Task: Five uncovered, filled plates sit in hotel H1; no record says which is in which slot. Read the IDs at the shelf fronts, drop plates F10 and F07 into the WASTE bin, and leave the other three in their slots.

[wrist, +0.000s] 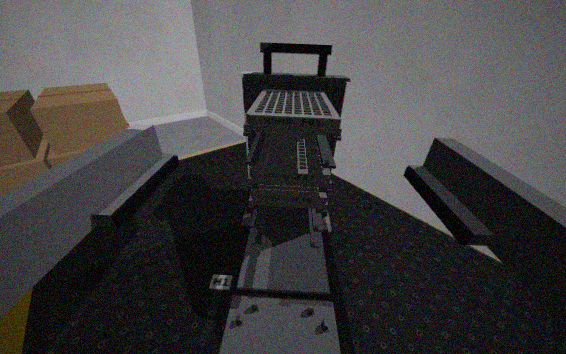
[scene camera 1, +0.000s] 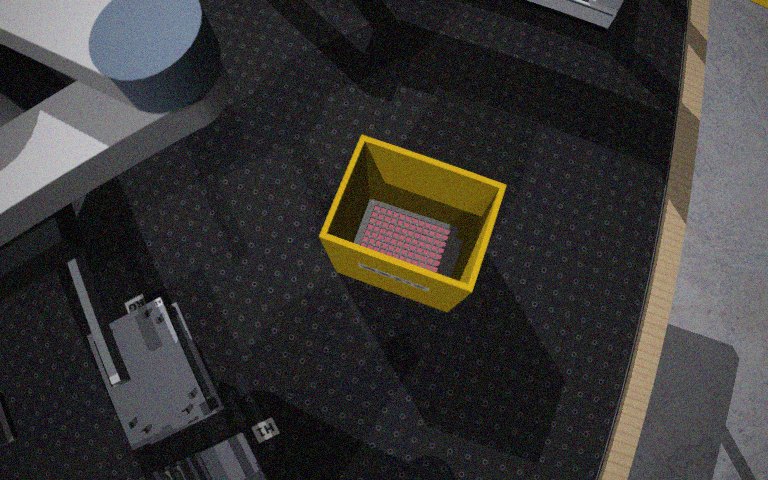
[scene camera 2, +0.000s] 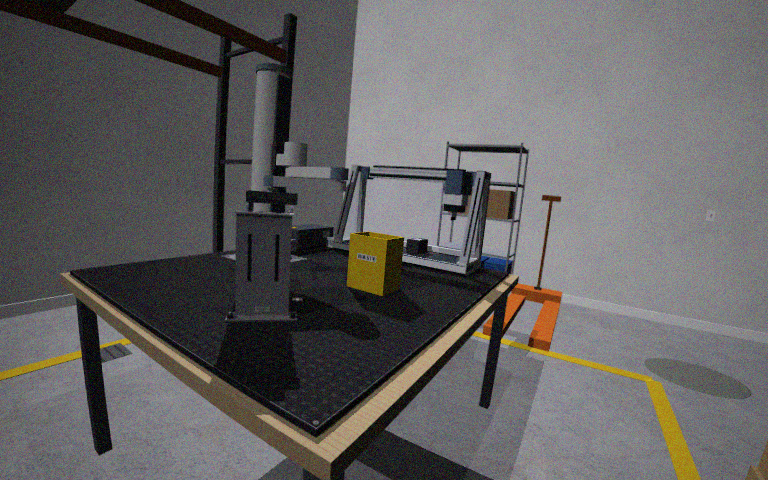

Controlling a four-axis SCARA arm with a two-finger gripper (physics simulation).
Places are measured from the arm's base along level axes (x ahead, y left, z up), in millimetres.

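Pixels of known places: gripper, fingertip midpoint: (wrist: pixel 291 150) (scene camera 1: pixel 59 415) (scene camera 2: pixel 270 209).
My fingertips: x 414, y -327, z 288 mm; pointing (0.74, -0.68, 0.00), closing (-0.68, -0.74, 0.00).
Note:
Behind a point stands the place of what it marks.
Hotel H1 (wrist: pixel 295 82) @(x 567, y -474, z 289 mm) (scene camera 2: pixel 264 294) @(x 594, y -489, z 78 mm) stands ahead in the wrist view. A pale-topped plate (wrist: pixel 295 106) @(x 506, y -417, z 277 mm) sits in an upper slot. Lower, at least one dark plate (wrist: pixel 285 200) @(x 477, y -383, z 188 mm) shows, with a thin red line along its top edge. The IDs on their fronts are not legible. My gripper (wrist: pixel 291 150) @(x 414, y -327, z 287 mm) is open and empty. Its fingers stand wide apart on either side of the view, short of the hotel. The yellow WASTE bin (scene camera 1: pixel 353 263) @(x 597, y -84, z 132 mm) (scene camera 2: pixel 368 277) @(x 660, y -86, z 67 mm) holds a plate with pink wells (scene camera 1: pixel 404 234) @(x 637, y -11, z 46 mm) at its bottom. A dark part shows beside that plate.
A grey stand (scene camera 1: pixel 158 373) @(x 401, y -293, z 73 mm) lies near the H1 label (scene camera 1: pixel 265 430) @(x 547, y -319, z 13 mm) (wrist: pixel 221 282) @(x 546, y -318, z 13 mm), with a finger over it in the first scene view. The arm's cylinder (scene camera 1: pixel 147 39) @(x 460, y -45, z 449 mm) is at upper left. A gantry frame (scene camera 2: pixel 480 226) @(x 850, y 616, z 241 mm) stands beyond the bin. Cardboard boxes (wrist: pixel 80 117) show at left.

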